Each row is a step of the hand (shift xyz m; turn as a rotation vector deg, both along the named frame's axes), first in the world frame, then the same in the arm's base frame.
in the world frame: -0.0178 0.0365 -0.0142 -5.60 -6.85 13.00
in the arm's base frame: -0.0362 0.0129 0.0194 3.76 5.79 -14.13
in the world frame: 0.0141 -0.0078 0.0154 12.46 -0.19 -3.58
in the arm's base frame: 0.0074 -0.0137 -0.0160 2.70 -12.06 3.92
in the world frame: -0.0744 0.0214 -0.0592 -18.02 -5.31 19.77
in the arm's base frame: -0.0233 0.0737 0.0593 -0.75 17.42 -20.97
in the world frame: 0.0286 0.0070 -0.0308 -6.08 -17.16 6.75
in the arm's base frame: 0.0025 -0.0275 0.0325 14.72 8.17 -9.67
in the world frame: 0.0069 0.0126 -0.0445 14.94 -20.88 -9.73
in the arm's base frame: -0.0042 -0.0061 0.0462 24.23 -11.05 6.68
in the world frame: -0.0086 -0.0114 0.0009 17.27 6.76 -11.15
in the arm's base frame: 0.0096 0.0101 -0.0030 -2.13 -17.40 12.69
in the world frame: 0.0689 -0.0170 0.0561 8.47 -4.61 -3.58
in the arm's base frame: 0.0186 -0.0688 -0.0558 6.39 -7.46 3.06
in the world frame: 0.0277 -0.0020 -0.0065 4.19 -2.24 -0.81
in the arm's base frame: 0.0073 -0.0267 0.0070 2.97 -3.75 0.57
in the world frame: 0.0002 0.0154 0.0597 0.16 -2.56 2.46
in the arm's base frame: -0.0243 -0.0060 -0.0563 2.14 0.08 -2.84
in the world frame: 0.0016 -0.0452 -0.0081 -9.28 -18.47 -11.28
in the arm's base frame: 0.0456 0.0057 0.0006 18.32 12.59 7.78
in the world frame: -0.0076 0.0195 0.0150 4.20 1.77 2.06
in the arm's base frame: -0.0226 0.0037 -0.0119 -1.39 -4.53 -1.60
